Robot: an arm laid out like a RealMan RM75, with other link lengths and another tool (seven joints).
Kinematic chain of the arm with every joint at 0, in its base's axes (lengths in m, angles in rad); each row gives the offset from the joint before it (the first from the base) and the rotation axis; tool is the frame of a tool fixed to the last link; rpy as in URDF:
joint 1: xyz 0 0 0.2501 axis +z
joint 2: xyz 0 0 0 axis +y
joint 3: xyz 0 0 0.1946 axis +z
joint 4: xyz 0 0 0 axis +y
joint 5: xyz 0 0 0.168 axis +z
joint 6: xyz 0 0 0 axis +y
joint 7: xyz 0 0 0.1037 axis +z
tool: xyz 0.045 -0.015 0.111 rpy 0 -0.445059 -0.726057
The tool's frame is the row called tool.
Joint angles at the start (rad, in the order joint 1, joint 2, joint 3, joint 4, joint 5, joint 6, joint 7):
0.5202 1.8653 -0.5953 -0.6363 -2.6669 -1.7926 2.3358
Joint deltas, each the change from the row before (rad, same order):
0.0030 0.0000 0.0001 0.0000 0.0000 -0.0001 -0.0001
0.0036 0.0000 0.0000 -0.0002 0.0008 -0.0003 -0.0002
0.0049 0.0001 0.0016 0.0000 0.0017 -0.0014 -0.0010
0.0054 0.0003 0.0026 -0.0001 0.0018 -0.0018 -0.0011
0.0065 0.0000 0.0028 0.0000 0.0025 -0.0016 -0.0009
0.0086 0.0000 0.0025 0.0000 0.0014 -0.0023 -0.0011
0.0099 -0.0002 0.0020 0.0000 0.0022 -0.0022 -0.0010
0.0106 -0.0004 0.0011 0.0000 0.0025 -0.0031 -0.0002
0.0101 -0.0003 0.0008 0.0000 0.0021 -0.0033 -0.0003
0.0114 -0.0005 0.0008 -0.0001 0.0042 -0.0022 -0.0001
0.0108 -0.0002 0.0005 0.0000 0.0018 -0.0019 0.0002
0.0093 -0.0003 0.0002 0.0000 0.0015 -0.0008 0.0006
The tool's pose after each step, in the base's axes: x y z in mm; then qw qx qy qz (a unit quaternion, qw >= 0). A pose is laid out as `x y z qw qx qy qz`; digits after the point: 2 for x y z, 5 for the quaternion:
304.57 162.51 24.27 0.07315 -0.91598 0.36397 0.15219
303.85 163.71 24.25 0.07289 -0.91665 0.36210 0.15271
302.53 165.37 24.12 0.07243 -0.91739 0.35952 0.15455
300.95 167.22 23.92 0.07202 -0.91810 0.35676 0.15693
299.13 169.54 23.77 0.07186 -0.91891 0.35349 0.15963
297.02 172.19 23.71 0.07094 -0.92016 0.34936 0.16190
294.63 175.29 23.67 0.06998 -0.92164 0.34449 0.16432
291.97 178.38 23.70 0.06846 -0.92315 0.33963 0.16662
289.41 181.17 23.74 0.06668 -0.92460 0.33500 0.16865
286.45 184.79 23.71 0.06566 -0.92618 0.32938 0.17144
283.91 187.84 23.71 0.06432 -0.92771 0.32448 0.17303
281.83 190.57 23.74 0.06356 -0.92900 0.32032 0.17410

